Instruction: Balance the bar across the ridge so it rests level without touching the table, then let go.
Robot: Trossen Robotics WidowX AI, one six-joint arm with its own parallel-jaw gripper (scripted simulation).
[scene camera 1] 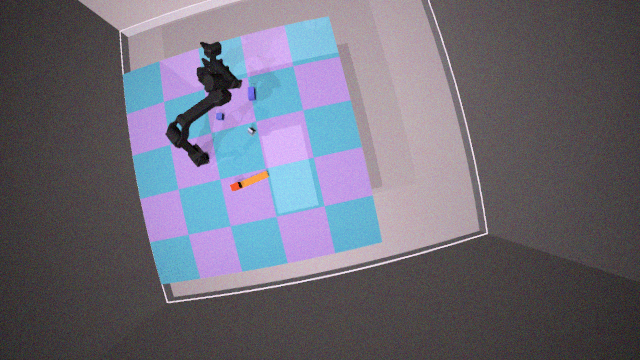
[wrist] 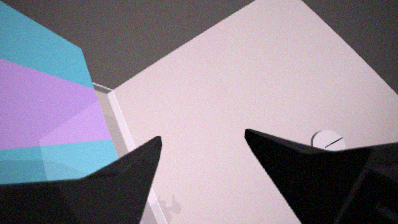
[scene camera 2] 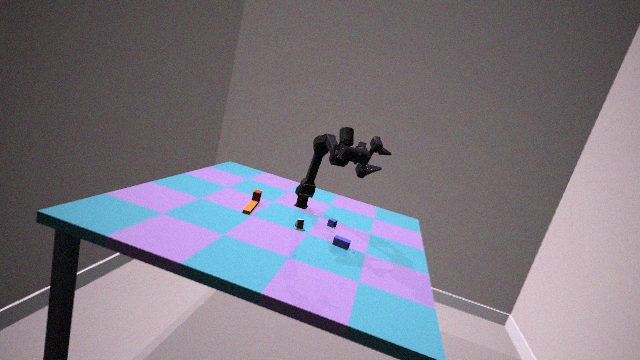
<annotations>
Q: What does my gripper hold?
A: Nothing.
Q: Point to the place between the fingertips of my gripper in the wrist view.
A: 204, 136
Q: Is my gripper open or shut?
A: Open.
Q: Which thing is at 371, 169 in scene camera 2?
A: My gripper.
</annotations>
